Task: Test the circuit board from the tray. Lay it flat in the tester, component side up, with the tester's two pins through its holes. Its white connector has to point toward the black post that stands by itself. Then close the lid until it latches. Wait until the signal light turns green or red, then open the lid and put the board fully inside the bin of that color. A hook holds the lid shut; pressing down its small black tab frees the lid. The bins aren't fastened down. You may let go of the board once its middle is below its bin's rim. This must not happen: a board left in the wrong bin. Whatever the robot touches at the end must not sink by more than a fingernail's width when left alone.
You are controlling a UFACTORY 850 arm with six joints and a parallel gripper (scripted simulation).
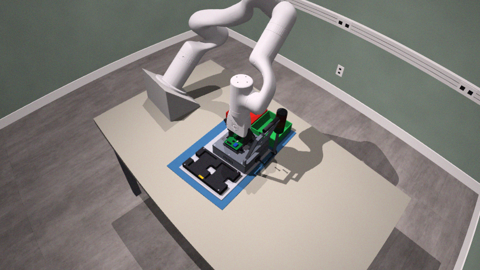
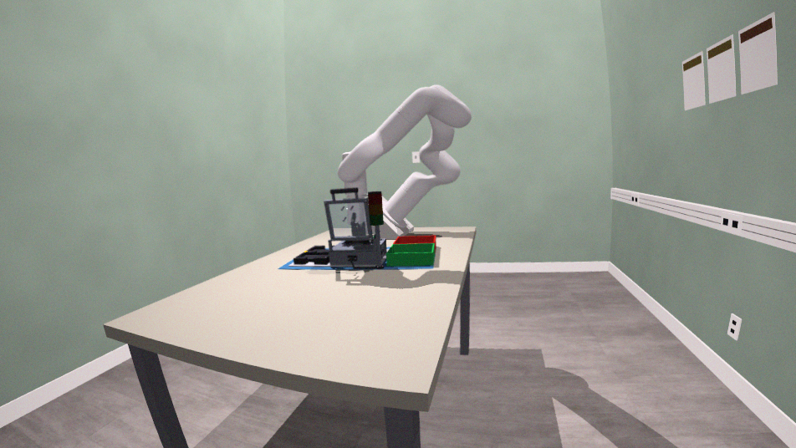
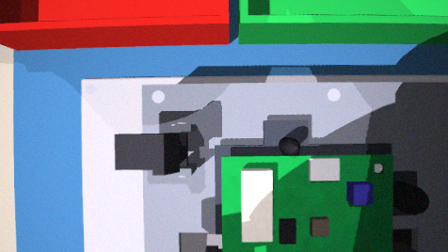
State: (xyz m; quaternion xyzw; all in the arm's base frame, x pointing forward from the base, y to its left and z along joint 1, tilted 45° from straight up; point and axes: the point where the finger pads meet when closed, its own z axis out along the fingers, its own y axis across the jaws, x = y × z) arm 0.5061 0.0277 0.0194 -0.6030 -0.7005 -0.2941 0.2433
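The green circuit board lies right at my hand. From my hand the other things lie so: black latch part 7 cm behind, 5 cm to the left; then green bin 1 cm ahead, 20 cm to the left, 7 cm below; then lid 12 cm ahead, 2 cm to the left, 10 cm above.
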